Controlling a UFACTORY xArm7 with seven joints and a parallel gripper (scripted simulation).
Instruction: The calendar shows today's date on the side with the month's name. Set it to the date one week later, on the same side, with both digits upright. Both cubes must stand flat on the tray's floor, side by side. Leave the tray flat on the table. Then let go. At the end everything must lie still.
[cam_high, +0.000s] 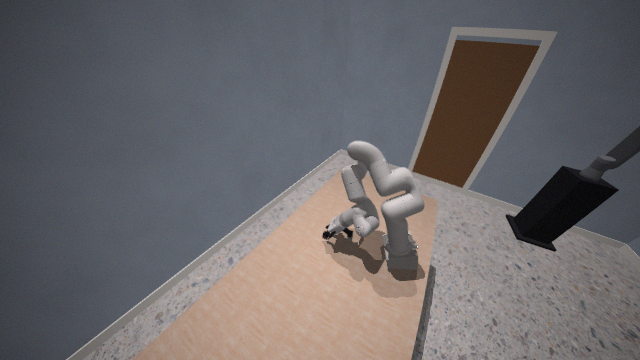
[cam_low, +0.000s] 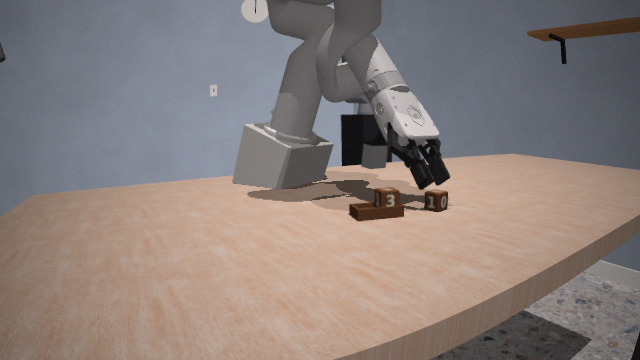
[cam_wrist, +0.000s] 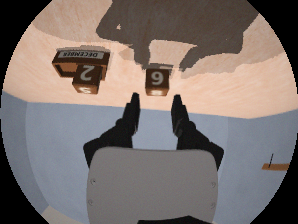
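Right now my hand is 10 mm short of the cube and 40 mm above it. Round my hand: brown wooden tray: 20 mm behind, 100 mm to the right, 50 mm below.
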